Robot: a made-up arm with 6 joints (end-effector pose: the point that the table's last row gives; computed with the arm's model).
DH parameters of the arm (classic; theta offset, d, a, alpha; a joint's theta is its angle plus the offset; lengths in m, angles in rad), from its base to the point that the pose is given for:
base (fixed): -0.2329 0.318 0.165 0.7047
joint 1: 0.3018 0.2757 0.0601 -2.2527
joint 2: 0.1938 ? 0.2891 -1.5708
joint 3: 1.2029 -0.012 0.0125 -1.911
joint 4: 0 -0.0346 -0.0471 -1.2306
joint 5: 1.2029 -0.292 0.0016 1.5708
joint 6: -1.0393 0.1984 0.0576 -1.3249
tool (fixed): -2.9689 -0.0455 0 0
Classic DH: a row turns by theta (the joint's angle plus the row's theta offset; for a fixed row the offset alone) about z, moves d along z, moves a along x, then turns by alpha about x.
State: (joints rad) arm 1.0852 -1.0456 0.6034 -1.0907 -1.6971 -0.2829
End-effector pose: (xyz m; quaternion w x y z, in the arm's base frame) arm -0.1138 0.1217 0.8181 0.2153 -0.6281 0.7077 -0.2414
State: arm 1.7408 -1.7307 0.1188 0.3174 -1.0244 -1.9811
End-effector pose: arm 0.0707 -0.0991 0.9205 0.7898 -0.2905 -0.1095 -0.5289
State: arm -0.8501 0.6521 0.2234 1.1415 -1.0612 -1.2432
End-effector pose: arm -0.1916 -0.5561 0.2639 0.6503 0.7251 -0.2095 0.0860
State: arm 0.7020 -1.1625 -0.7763 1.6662 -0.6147 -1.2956
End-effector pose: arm 0.2016 -0.3678 1.2187 0.0471 -0.4251 0.0715 0.9011
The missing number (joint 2, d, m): -0.1364
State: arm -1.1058 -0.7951 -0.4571 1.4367 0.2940 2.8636
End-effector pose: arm 0.4063 -0.7745 0.6623 0.7607 0.4520 -0.2434 -0.3971
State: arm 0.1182 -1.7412 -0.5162 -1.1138 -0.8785 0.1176
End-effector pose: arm 0.3385 -0.1674 0.5609 0.2747 -0.0490 0.4709 -0.8369
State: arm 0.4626 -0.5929 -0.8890 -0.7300 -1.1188 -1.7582
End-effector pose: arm 0.3152 -0.3160 0.4854 0.0122 -0.9608 0.1369 -0.2408
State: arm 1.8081 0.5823 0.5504 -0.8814 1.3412 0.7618
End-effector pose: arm 0.4358 0.3439 0.4537 0.8553 0.0036 0.0093 -0.5180
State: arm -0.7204 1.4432 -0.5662 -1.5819 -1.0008 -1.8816
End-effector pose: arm 0.2512 -0.2793 0.4508 0.0170 -0.1705 -0.2810 -0.9443
